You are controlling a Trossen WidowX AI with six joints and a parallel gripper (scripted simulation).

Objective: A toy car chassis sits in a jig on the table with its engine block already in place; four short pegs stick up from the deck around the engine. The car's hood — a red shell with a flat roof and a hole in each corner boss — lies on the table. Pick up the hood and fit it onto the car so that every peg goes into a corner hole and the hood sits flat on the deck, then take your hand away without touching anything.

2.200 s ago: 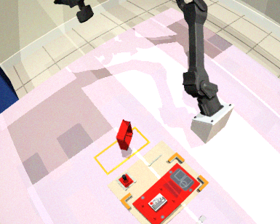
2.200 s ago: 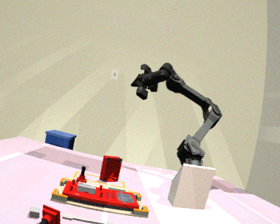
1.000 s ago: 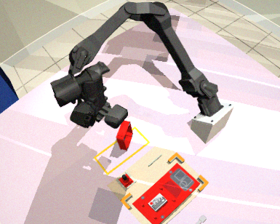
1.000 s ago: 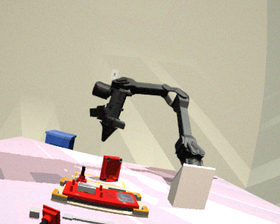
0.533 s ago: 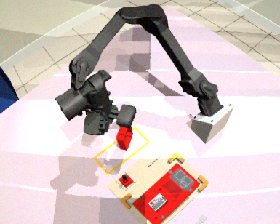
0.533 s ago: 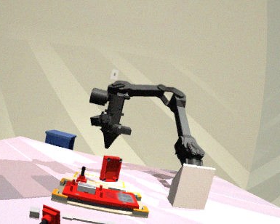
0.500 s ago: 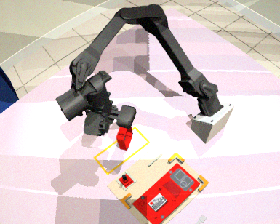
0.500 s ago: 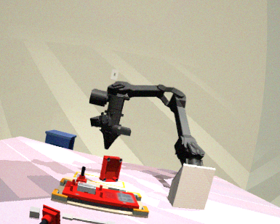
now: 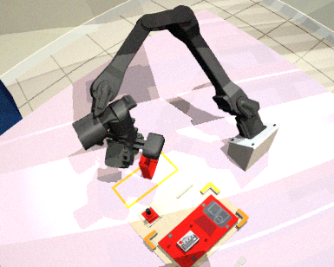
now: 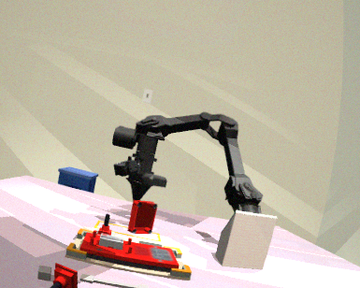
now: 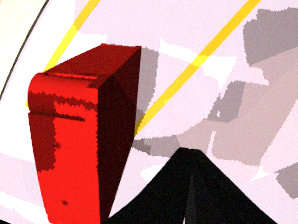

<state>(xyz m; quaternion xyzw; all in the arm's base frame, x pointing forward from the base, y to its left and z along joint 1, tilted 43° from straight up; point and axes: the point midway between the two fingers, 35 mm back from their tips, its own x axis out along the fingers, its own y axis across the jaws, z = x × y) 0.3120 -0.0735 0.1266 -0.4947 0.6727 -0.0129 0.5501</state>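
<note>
The red hood is 30 mm behind my gripper tip, 30 mm to the left of it and 30 mm below it. The rest, counted from my gripper tip: grey engine block 280 mm to the left, 60 mm below.
</note>
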